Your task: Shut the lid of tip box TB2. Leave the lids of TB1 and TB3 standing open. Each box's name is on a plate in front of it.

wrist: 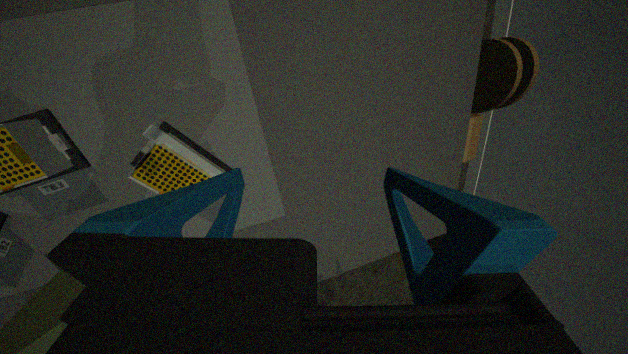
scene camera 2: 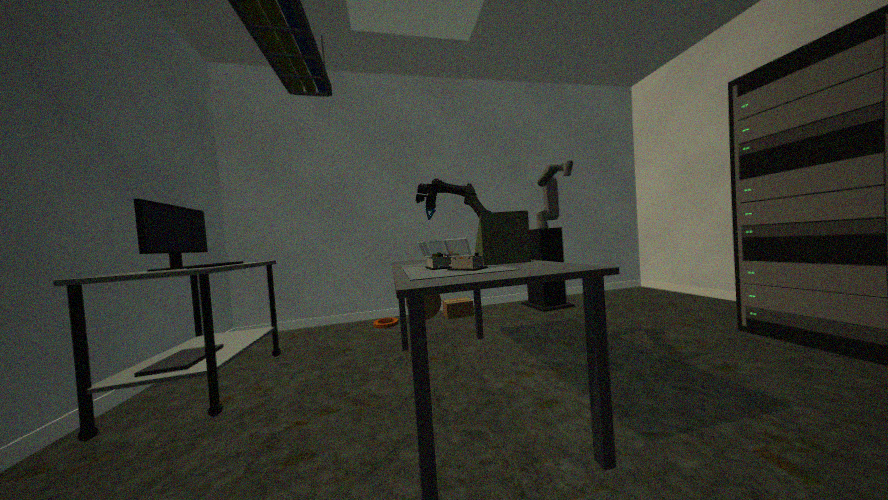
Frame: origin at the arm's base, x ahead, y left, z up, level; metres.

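Where they show: gripper, fingertip midpoint: point(wrist: 313, 175) point(scene camera 2: 428, 218); arm's base at its link origin: point(scene camera 2: 496, 232).
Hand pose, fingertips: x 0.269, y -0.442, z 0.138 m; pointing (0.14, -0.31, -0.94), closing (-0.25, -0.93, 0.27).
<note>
Things, the pixels of their top centre, and the offset from my fingertips. "spot": a spot on its surface instead. Level surfaces: height alone.
- name plate at a spot on its surface: point(wrist: 53, 186) spot: dz -0.305, dx +0.011, dy +0.420 m
- second plate at a spot on its surface: point(wrist: 5, 247) spot: dz -0.305, dx -0.066, dy +0.579 m
- pale mat at its surface level: dz -0.306 m
- table at its surface level: dz -0.309 m
My gripper point(scene camera 2: 429, 215) point(wrist: 313, 175) is open and empty, high above the table. In the wrist view, a tip box with a yellow rack point(wrist: 170, 170) lies beside the left finger, which partly covers it. Another tip box with a yellow rack point(wrist: 19, 162) is at the left edge; the name plate point(wrist: 53, 186) below it seems to read TB3, blurred. A second plate point(wrist: 5, 247), cut off at the left edge, seems to end in 2. In the scene view, two tip boxes point(scene camera 2: 438, 261) point(scene camera 2: 466, 262) show, with clear lids point(scene camera 2: 433, 247) point(scene camera 2: 457, 246) standing open. Their names cannot be read there.
The boxes stand on a pale mat point(scene camera 2: 417, 273) point(wrist: 250, 150) on the table point(scene camera 2: 559, 271). A dark green block point(scene camera 2: 504, 237) stands behind the table's right part. A second arm point(scene camera 2: 549, 192) stands behind on a black pedestal. A round brown object point(wrist: 500, 75) is past the table edge.
</note>
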